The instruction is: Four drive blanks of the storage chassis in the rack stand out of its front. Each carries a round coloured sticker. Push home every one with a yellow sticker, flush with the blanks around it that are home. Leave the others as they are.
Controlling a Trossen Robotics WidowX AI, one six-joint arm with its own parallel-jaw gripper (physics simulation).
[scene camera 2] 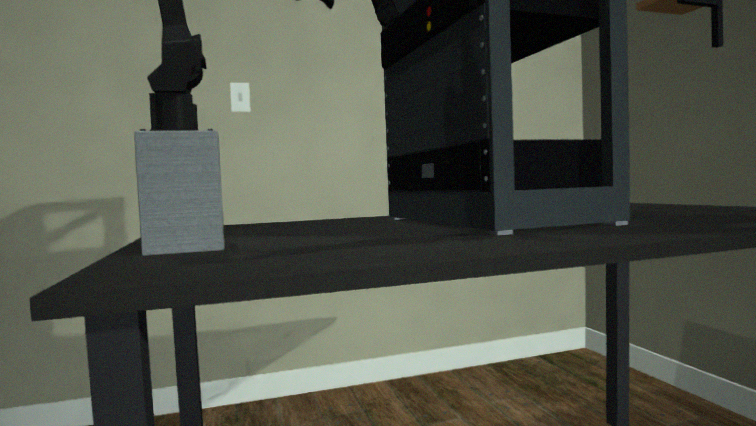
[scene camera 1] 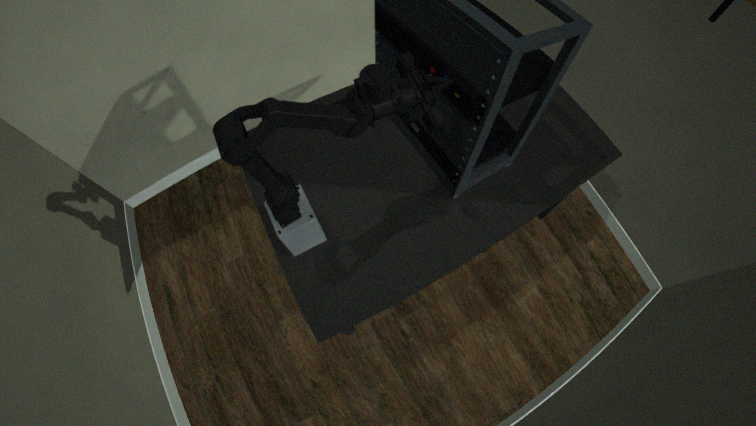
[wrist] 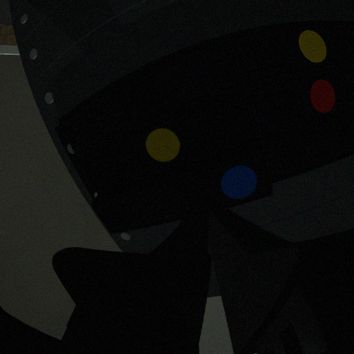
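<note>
The black storage chassis (scene camera 1: 470,107) (scene camera 2: 402,44) (wrist: 132,200) is in the rack (scene camera 1: 487,116) (scene camera 2: 500,132). In the wrist view, one yellow sticker (wrist: 163,145) is left of centre and another yellow sticker (wrist: 312,46) is at upper right, directly above the red sticker (wrist: 322,96) (scene camera 1: 432,69) (scene camera 2: 429,11). The blue sticker (wrist: 239,182) (scene camera 1: 445,77) is low, near a small step in the chassis edge. The blanks' outlines are too dark to judge how far each stands out. My gripper (wrist: 204,207) (scene camera 1: 448,82) is shut and empty, its tips just below-left of the blue sticker in the wrist view; contact cannot be told.
Grey panels lie above and below the chassis in the rack. The rack stands on the dark table (scene camera 1: 380,264) (scene camera 2: 317,264), with the arm's pale base block (scene camera 1: 304,238) (scene camera 2: 179,190) at the table's other end. A wall is behind, with a switch plate (scene camera 2: 240,97).
</note>
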